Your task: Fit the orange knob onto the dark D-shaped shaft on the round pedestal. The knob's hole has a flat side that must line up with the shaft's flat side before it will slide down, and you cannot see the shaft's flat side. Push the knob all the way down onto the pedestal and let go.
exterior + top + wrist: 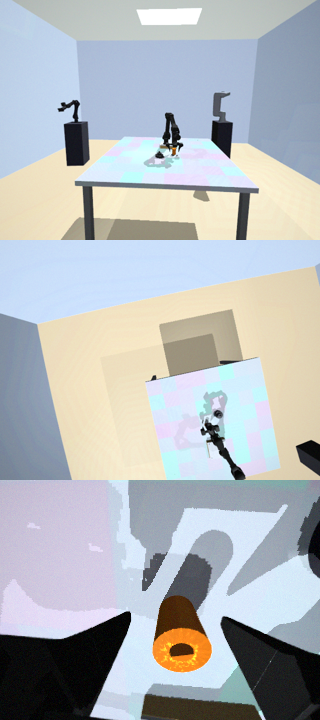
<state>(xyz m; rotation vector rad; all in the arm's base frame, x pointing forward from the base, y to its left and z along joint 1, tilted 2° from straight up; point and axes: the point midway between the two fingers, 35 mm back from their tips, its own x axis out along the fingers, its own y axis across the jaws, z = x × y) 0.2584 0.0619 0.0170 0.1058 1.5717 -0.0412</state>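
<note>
Right now the orange knob is 1 cm above my gripper tip. The rest, counted from my gripper tip: round pedestal 7 cm ahead, 17 cm to the right, 1 cm above.
</note>
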